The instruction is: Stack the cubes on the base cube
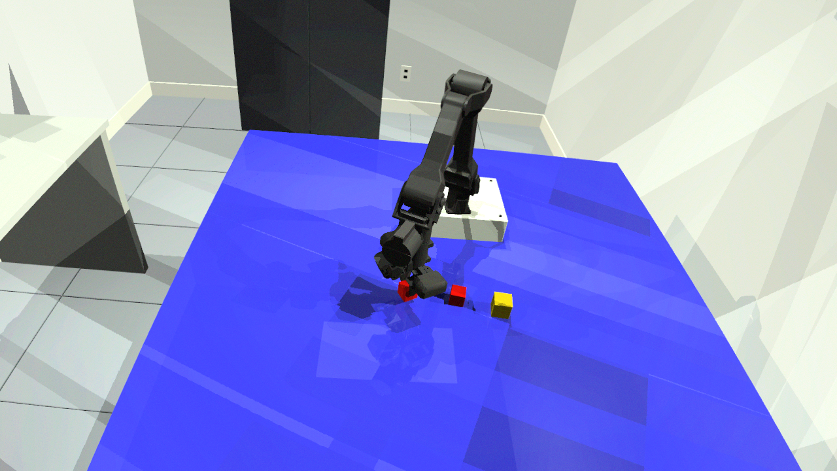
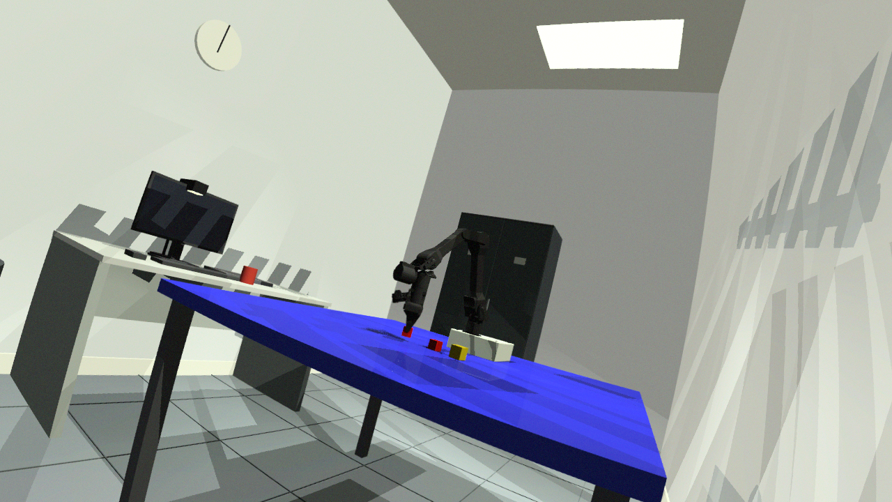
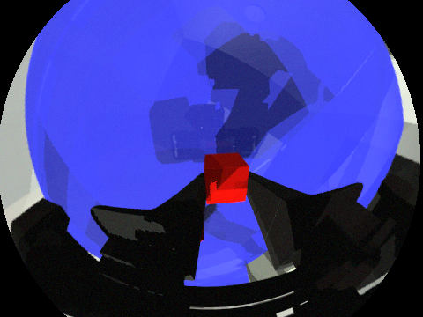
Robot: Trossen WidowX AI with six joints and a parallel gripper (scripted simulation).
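Right now my gripper tip is 40 mm short of the yellow cube, 210 mm to the right of it and 10 mm above it.
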